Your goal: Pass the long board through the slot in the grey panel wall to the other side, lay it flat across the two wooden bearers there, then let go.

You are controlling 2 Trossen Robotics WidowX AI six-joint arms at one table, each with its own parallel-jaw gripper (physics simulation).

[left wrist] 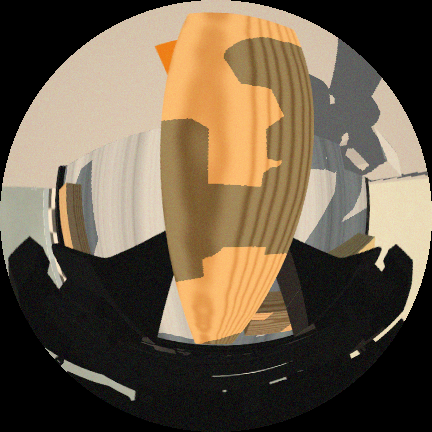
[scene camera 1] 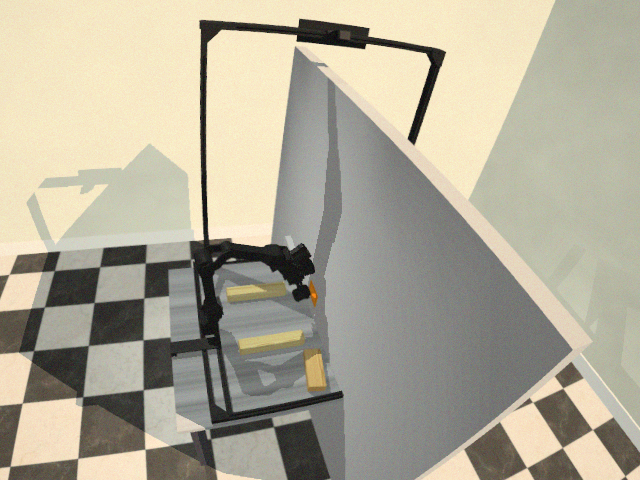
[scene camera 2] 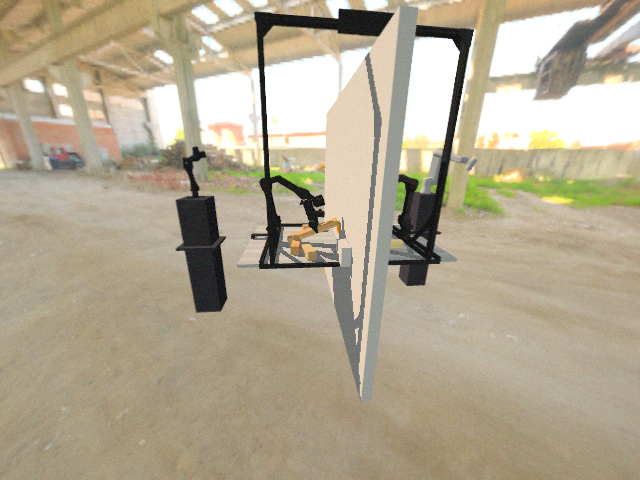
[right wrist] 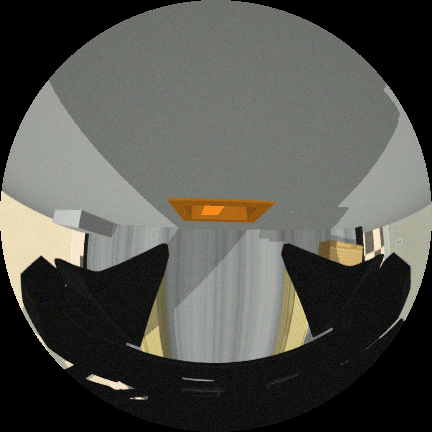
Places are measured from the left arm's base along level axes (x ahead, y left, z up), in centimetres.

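Where they show: left gripper, fingertip midpoint: (left wrist: 224, 232) (scene camera 2: 317, 231); right gripper, fingertip midpoint: (right wrist: 227, 250); right arm's base at its link origin: (scene camera 1: 208, 328) (scene camera 2: 404, 236).
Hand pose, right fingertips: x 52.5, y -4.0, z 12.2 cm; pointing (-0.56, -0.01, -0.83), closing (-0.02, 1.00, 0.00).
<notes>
Each offset is from my right fingertips to the centre of the thing. "*": to the spot under its first point.
The long orange-tan board {dx -26.2, dy -0.4, dz -5.9 cm} (scene camera 2: 299, 235) (left wrist: 235, 150) is tilted, its wall end higher, close to the orange-rimmed slot {* dx -9.4, dy -4.3, dz -4.2 cm} (scene camera 2: 339, 229) (right wrist: 220, 201). My left gripper (scene camera 2: 315, 228) (left wrist: 224, 232) is shut on the board. In the left wrist view the board hides most of the slot's rim {* dx -9.4, dy +3.7, dz -1.7 cm} (left wrist: 164, 54). Beyond the grey panel wall (scene camera 1: 413, 284) (scene camera 2: 356, 155) (right wrist: 220, 100), my right gripper (scene camera 1: 305, 293) (right wrist: 227, 250) is open and empty, facing the slot. One wooden bearer {dx +17.1, dy -11.7, dz -11.9 cm} (scene camera 1: 255, 292) (right wrist: 161, 330) and a second bearer {dx +16.1, dy +14.6, dz -11.9 cm} (scene camera 1: 271, 342) (right wrist: 291, 320) lie below it. I cannot tell whether the board's end is inside the slot.
A wooden block {dx +3.1, dy +29.3, dz -12.2 cm} (scene camera 1: 314, 369) (right wrist: 341, 253) lies by the wall on the bearers' side. Two wooden blocks, one orange {dx -37.0, dy -12.1, dz -11.6 cm} (scene camera 2: 294, 247) and one paler {dx -30.0, dy -22.8, dz -11.6 cm} (scene camera 2: 310, 252), lie on the left gripper's side. A grey block {* dx -2.2, dy -23.0, dz -5.1 cm} (right wrist: 82, 222) juts beside the wall. A black gantry (scene camera 1: 204, 129) (scene camera 2: 264, 103) spans the table.
</notes>
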